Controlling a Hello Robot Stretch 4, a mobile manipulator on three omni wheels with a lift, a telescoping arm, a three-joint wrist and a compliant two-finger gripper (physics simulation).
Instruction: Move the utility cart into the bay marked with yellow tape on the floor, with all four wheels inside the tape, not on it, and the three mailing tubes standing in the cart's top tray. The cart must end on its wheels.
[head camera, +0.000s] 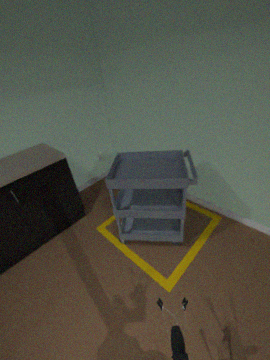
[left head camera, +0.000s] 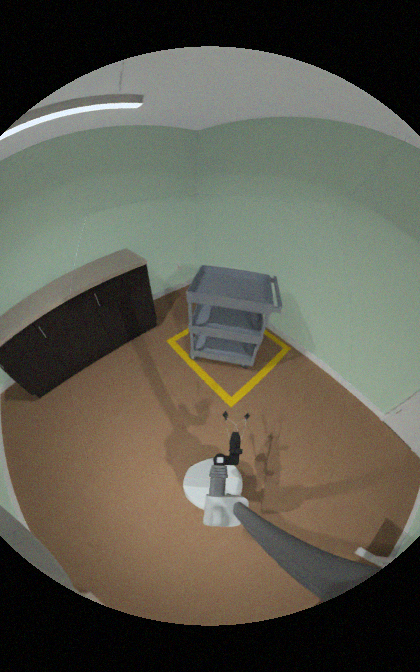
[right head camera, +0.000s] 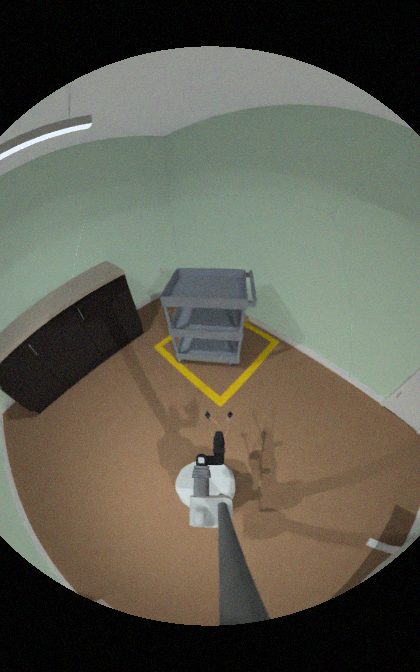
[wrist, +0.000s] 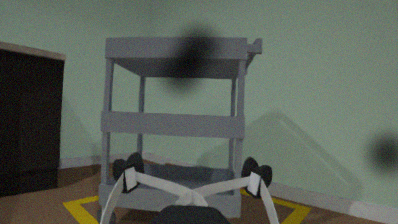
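Observation:
The grey three-tray utility cart (head camera: 147, 183) (left head camera: 227, 302) (right head camera: 207, 302) (wrist: 172, 125) stands upright at the yellow tape bay (head camera: 135, 258) (left head camera: 200, 370) (right head camera: 190, 375) (wrist: 80, 212), turned at an angle to it. Its near right corner is inside the tape. Its near left corner is right at the tape's inner edge; whether that wheel touches it, I cannot tell. The far wheels are hidden. The top tray shows bare in the head views. No mailing tubes show. My gripper (head camera: 172, 303) (left head camera: 236, 415) (right head camera: 219, 415) (wrist: 192, 168) is open and empty, in front of the cart, apart from it.
A dark cabinet (head camera: 40, 210) (left head camera: 85, 325) (right head camera: 75, 335) (wrist: 30, 120) with a light top stands left of the bay. Green walls (head camera: 200, 100) (left head camera: 325, 225) (right head camera: 300, 225) meet close behind the cart. A round white disc (left head camera: 195, 482) (right head camera: 185, 487) lies below my arm.

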